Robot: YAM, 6 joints.
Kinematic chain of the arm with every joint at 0, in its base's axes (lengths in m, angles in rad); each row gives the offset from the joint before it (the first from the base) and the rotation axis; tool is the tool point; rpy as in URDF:
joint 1: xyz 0 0 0.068 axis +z
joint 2: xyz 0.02 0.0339 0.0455 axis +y
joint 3: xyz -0.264 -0.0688 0 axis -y
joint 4: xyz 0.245 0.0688 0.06 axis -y
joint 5: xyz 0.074 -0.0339 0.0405 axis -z
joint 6: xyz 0.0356 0 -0.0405 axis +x
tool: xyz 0 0 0 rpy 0 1.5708 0
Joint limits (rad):
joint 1: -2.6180..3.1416
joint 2: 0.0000..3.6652
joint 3: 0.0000..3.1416
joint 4: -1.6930..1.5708
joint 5: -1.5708..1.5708
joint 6: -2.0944..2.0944
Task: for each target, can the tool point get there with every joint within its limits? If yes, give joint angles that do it. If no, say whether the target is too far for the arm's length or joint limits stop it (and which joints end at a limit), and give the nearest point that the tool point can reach.
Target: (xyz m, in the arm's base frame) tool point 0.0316 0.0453 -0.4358
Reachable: no: joint limits stop it (at a limit: joint 2) | nearest point 0.0552 0.0791 -0.3468 | short by 0.098 m
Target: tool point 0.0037 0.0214 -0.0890
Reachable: yes | joints -0.3769 3.1620 0.2683 0.6288 -0.6415 1.2793
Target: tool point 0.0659 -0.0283 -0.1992
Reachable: yes | joints -0.7075 3.3043 0.6665 0.8062 -0.6399 1.3179
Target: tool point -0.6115 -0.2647 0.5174
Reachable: no: too far | nearest point -0.4811 -0.2607 0.4451 | short by 0.149 m
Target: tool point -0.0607 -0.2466 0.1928
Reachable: yes | joints -1.9003 1.2816 0.5146 0.2871 -0.6803 0.1435
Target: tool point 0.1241 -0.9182 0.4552
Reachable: no: too far | nearest point 0.0811 -0.6002 0.3342 | short by 0.343 m
